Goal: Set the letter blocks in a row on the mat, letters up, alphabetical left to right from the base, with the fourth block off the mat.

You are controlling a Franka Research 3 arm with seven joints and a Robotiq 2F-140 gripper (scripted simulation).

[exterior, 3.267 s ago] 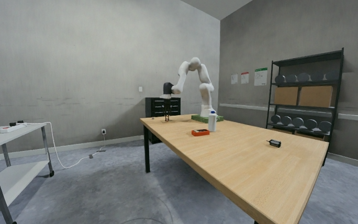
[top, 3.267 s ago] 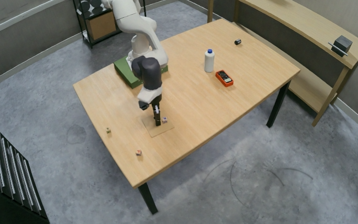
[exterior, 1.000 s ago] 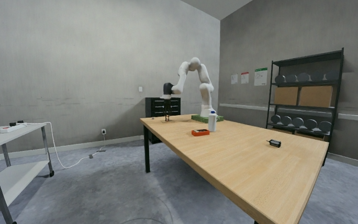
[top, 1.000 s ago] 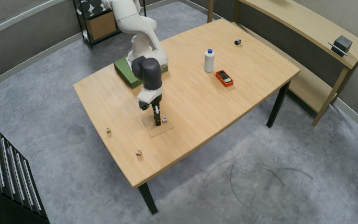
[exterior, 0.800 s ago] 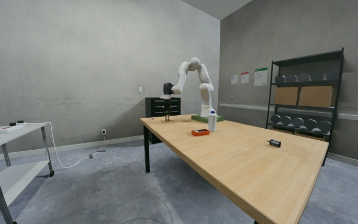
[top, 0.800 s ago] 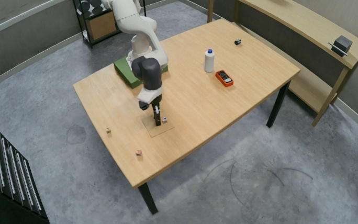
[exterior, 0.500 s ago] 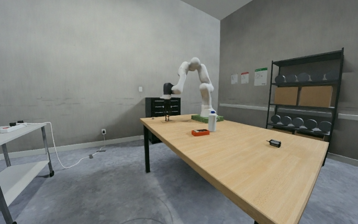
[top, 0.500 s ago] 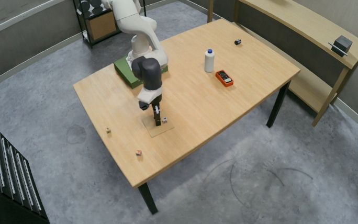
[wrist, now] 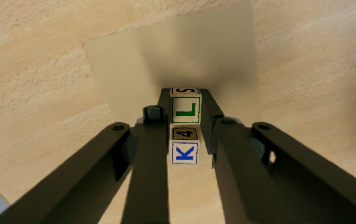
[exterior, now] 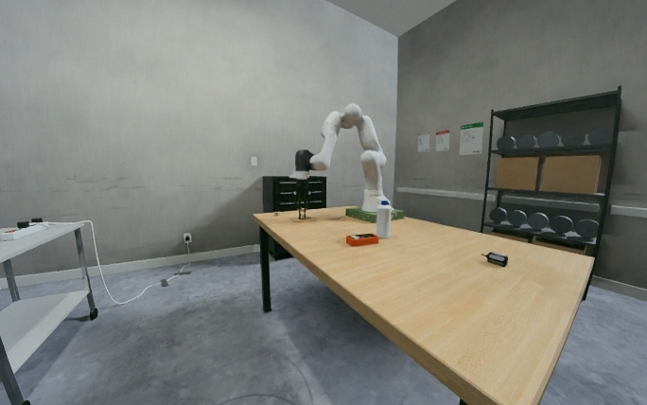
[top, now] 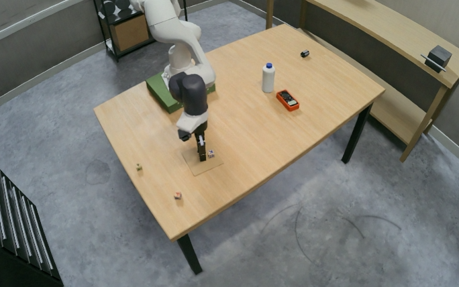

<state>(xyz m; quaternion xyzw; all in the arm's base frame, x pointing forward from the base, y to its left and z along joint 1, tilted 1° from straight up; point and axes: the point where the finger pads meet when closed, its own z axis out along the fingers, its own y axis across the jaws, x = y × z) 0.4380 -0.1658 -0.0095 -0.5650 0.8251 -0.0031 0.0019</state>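
Right now the block is 2 cm below my hand. From my hand the other things lie so: white bottle: 17 cm behind, 52 cm to the left, 4 cm above; tan mat: 4 cm below; orange meter: 4 cm behind, 54 cm to the left, 2 cm below.
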